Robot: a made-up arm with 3 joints. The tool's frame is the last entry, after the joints.
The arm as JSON. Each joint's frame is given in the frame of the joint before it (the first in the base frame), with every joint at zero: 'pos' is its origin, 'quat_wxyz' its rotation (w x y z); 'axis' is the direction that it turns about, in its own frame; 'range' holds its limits. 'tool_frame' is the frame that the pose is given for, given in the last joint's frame.
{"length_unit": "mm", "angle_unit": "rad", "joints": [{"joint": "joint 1", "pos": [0.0, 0.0, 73.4], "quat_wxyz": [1.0, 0.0, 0.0, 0.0], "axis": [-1.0, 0.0, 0.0], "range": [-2.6, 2.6]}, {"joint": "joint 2", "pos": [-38.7, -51.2, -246.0], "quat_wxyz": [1.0, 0.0, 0.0, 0.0], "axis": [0.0, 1.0, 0.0], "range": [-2.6, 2.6]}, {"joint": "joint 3", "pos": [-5.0, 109.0, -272.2], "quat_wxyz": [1.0, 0.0, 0.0, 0.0], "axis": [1.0, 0.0, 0.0], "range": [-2.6, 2.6]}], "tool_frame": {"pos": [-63.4, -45.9, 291.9], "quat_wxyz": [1.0, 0.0, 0.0, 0.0]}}
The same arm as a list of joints. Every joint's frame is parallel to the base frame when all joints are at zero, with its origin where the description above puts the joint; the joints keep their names.
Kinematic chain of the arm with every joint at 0, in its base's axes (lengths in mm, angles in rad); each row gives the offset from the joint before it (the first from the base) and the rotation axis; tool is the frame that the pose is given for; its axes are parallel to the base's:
joint 1: xyz 0.0 0.0 73.4 axis -x
joint 2: xyz -38.7 -51.2 -246.0 axis +y
joint 3: xyz -5.0 109.0 -272.2 axis +x
tool: xyz -63.4 -45.9 291.9
Joint limits (rad, base to tool): -2.6000..2.6000 -2.6000..2.6000 -2.6000..2.6000

